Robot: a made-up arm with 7 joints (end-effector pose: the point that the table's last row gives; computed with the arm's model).
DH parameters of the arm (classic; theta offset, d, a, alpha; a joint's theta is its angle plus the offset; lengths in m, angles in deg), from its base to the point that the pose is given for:
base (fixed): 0 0 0 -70
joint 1: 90 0 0 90
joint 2: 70 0 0 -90
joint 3: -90 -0.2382 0.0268 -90
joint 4: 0 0 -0.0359 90
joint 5: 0 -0.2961 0 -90
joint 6: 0 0 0 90
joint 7: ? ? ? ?
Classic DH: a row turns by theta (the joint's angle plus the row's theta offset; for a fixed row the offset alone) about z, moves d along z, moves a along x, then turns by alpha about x.
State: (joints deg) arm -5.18 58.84 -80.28 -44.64 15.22 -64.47 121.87
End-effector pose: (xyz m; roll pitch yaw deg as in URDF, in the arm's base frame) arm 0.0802 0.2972 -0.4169 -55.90 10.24 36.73
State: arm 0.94 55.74 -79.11 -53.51 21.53 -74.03 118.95
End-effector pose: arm 0.0378 0.2319 -0.4477 -74.53 19.78 35.74
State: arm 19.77 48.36 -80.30 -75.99 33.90 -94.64 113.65
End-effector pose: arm -0.1025 0.0546 -0.4457 -115.61 44.83 35.89
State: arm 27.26 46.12 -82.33 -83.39 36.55 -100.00 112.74
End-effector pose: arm -0.1524 -0.0048 -0.4147 -126.75 54.80 36.64
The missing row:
joint 7: 0 0 0 0
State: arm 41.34 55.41 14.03 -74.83 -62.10 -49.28 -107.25
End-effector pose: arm 0.0604 0.3759 -0.2641 -12.76 35.14 136.40
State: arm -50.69 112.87 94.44 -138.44 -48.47 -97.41 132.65
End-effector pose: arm -0.2065 -0.0230 0.1449 101.23 41.81 -105.44
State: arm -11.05 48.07 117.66 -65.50 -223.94 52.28 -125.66
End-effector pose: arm -0.0841 0.4665 -0.0972 -168.28 -23.46 -115.54
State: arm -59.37 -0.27 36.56 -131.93 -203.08 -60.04 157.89
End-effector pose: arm 0.2132 0.0771 0.1630 -178.03 -66.27 -143.80
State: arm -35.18 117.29 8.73 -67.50 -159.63 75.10 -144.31
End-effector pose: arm 0.1786 0.2718 0.3526 105.72 12.01 -162.02
